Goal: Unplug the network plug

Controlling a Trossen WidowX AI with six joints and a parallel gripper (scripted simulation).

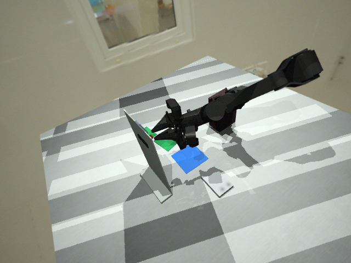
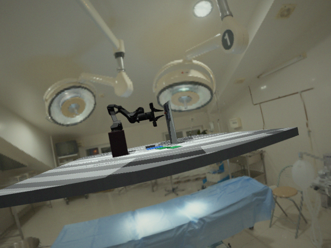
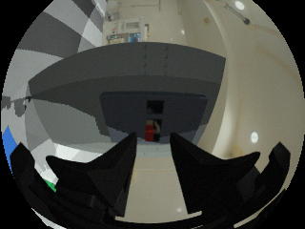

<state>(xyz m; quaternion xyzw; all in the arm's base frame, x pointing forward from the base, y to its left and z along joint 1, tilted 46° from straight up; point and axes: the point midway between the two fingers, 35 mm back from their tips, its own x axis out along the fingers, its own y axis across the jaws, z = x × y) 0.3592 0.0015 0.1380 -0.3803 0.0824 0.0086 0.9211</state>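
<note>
My gripper tip is 20 mm short of the network plug. From my gripper tip the other things lie so: flat grey plate (250 mm below, 150 mm behind, 140 mm to the left); then blue square (250 mm below, 130 mm behind, 20 mm to the right); then grey upright panel (100 mm below, 40 mm ahead).
</note>
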